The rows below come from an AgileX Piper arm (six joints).
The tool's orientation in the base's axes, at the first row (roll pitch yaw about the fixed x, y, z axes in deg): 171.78, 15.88, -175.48
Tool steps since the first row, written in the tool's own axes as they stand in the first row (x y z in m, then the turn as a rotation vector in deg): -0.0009, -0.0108, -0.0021, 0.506, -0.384, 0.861; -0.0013, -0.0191, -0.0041, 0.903, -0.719, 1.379; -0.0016, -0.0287, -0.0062, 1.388, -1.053, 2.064; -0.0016, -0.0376, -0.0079, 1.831, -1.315, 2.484; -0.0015, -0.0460, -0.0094, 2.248, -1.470, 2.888; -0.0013, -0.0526, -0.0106, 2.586, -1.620, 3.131; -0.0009, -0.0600, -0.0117, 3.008, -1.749, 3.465; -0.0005, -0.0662, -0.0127, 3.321, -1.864, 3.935; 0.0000, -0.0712, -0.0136, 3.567, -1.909, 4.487; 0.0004, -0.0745, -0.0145, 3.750, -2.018, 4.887; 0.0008, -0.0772, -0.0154, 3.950, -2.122, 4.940
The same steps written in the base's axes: 0.0016, -0.0109, 0.0008, -0.218, -0.275, -1.011; 0.0024, -0.0194, 0.0016, -0.425, -0.550, -1.659; 0.0033, -0.0291, 0.0024, -0.674, -0.803, -2.489; 0.0039, -0.0382, 0.0028, -0.959, -1.025, -3.046; 0.0044, -0.0467, 0.0030, -1.236, -1.143, -3.567; 0.0047, -0.0534, 0.0032, -1.480, -1.276, -3.911; 0.0049, -0.0609, 0.0031, -1.783, -1.380, -4.362; 0.0049, -0.0672, 0.0031, -1.948, -1.440, -4.911; 0.0048, -0.0723, 0.0032, -2.036, -1.413, -5.510; 0.0046, -0.0757, 0.0034, -2.095, -1.468, -5.956; 0.0043, -0.0785, 0.0038, -2.261, -1.577, -6.075
